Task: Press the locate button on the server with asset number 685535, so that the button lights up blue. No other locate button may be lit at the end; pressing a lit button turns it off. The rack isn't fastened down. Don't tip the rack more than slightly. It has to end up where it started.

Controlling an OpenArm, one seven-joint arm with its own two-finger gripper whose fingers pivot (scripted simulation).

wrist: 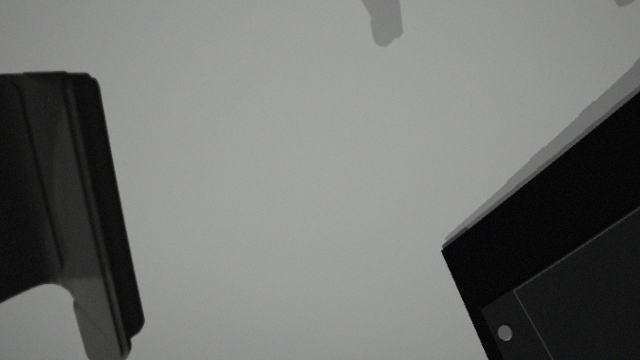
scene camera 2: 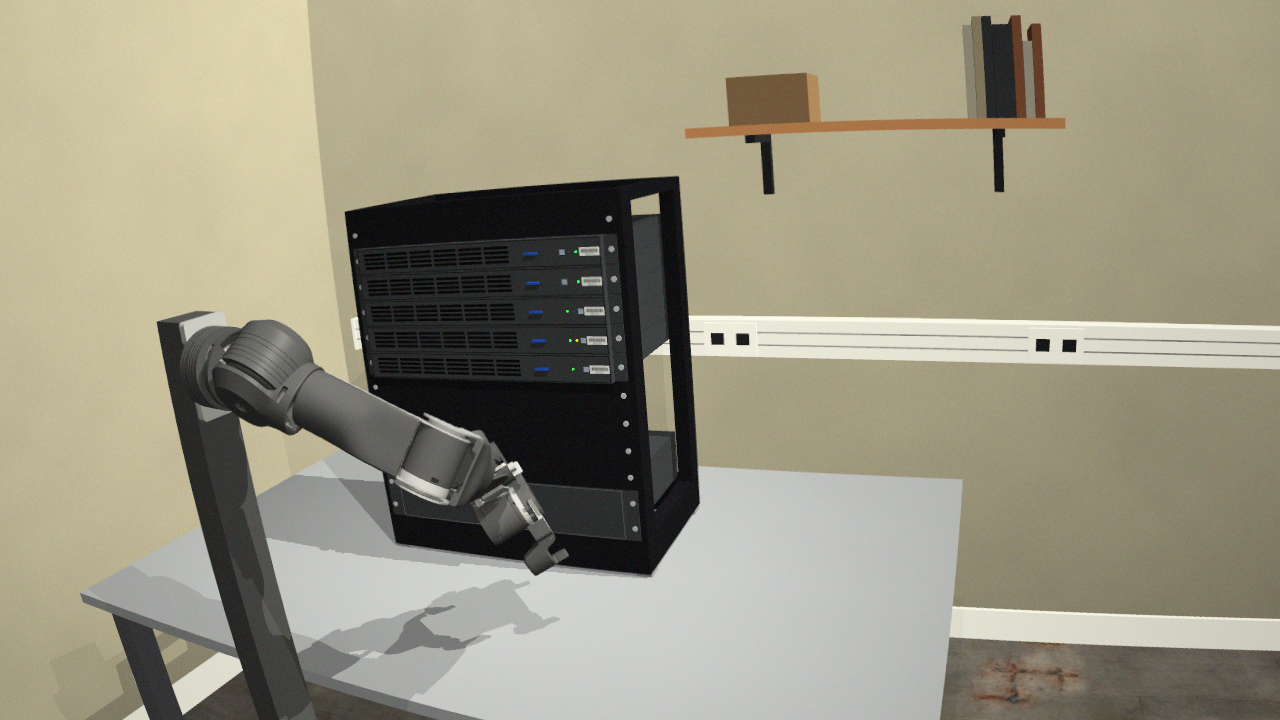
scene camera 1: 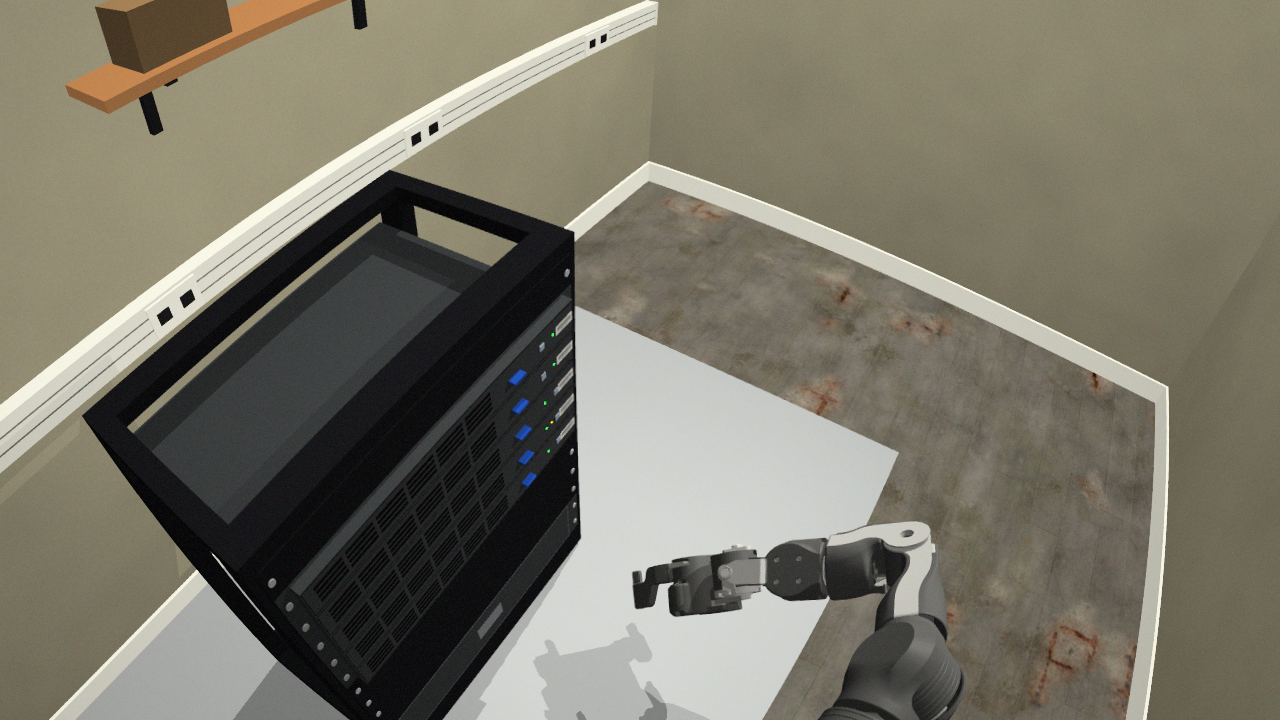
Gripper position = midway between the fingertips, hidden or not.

I see my gripper [scene camera 1: 667,588] and an arm mounting post [scene camera 2: 215,455].
My gripper is seen too in scene camera 2 [scene camera 2: 538,540].
